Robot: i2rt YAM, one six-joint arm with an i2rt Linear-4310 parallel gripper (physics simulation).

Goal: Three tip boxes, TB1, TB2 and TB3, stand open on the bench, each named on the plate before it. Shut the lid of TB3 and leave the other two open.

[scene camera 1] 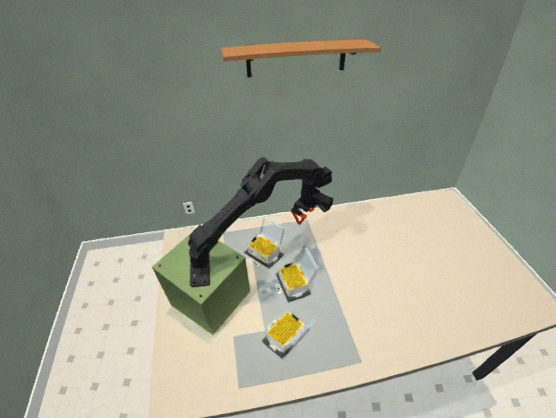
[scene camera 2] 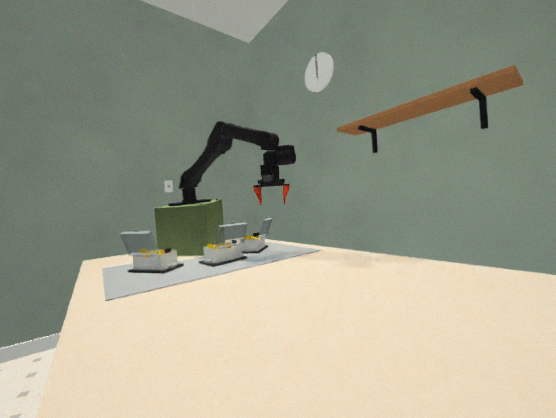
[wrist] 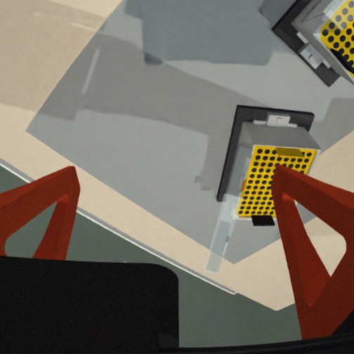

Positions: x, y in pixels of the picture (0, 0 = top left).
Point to a grey mat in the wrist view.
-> At 147, 107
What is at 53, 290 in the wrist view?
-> The gripper.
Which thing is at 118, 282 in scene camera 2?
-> A grey mat.
